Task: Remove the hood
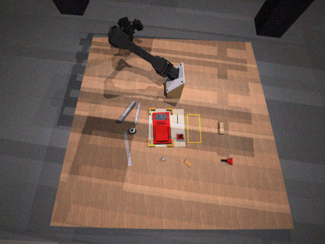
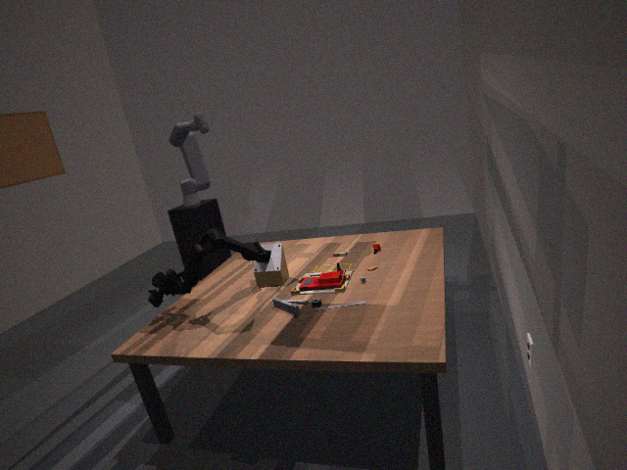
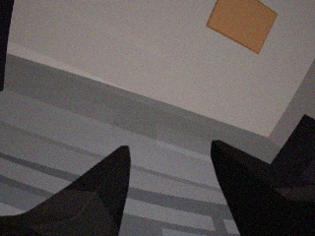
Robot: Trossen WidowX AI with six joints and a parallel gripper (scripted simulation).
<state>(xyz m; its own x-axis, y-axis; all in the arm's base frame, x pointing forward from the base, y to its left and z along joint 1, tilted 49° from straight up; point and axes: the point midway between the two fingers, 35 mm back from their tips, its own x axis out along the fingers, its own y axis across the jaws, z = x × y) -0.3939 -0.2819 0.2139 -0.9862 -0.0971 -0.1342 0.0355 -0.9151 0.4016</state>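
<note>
The red hood lies 78 cm ahead of my gripper tip, 31 cm to the left of it and 9 cm below it.
</note>
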